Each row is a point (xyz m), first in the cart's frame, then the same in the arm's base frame.
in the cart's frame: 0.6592 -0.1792 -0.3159
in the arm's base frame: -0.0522 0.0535 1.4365
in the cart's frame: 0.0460 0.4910 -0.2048
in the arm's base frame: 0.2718 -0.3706 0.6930
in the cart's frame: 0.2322 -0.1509 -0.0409
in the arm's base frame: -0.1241 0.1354 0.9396
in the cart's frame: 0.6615 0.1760 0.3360
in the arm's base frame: 0.4646 0.4116 1.0417
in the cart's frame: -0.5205 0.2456 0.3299
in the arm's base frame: -0.0012 0.0161 0.0275
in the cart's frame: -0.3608 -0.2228 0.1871
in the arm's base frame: -0.3684 0.1782 0.3503
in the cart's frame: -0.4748 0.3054 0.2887
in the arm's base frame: 0.0547 -0.0332 0.0699
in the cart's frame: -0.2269 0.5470 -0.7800
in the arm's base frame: 0.0033 -0.9501 0.7170
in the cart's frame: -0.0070 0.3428 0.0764
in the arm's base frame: 0.2204 -0.0840 0.5550
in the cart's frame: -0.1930 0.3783 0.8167
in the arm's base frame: 0.4183 0.4469 0.0423
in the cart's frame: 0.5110 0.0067 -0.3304
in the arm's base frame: 0.0320 -0.0946 1.2699
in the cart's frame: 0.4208 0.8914 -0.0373
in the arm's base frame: 0.8267 -0.3180 0.8280
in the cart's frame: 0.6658 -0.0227 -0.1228
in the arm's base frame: 0.1461 0.1361 1.3113
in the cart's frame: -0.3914 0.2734 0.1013
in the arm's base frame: 0.0015 -0.1454 0.2364
